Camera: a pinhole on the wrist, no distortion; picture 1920 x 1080 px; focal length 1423.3 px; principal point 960.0 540.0 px. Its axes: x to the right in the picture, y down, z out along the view. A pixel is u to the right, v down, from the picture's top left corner.
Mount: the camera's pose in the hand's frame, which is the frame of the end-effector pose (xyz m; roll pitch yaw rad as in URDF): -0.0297 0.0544 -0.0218 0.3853 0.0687 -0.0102
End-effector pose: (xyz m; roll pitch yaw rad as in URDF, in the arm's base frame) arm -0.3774 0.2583 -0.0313 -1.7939 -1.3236 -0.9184
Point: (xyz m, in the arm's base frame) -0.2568 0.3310 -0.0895
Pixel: 682 608
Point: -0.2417 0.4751 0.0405
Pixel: 1262 42
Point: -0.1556 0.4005 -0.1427
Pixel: 504 763
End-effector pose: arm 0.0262 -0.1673 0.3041 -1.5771 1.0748 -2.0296
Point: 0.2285 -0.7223 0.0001
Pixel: outside the picture
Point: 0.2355 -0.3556 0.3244
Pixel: 1089 489
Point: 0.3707 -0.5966 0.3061
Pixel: 1215 434
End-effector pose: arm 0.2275 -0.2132 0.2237 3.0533 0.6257 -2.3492
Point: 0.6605 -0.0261 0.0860
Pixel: 76 166
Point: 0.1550 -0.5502 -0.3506
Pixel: outside the picture
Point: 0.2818 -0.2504 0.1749
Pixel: outside the picture
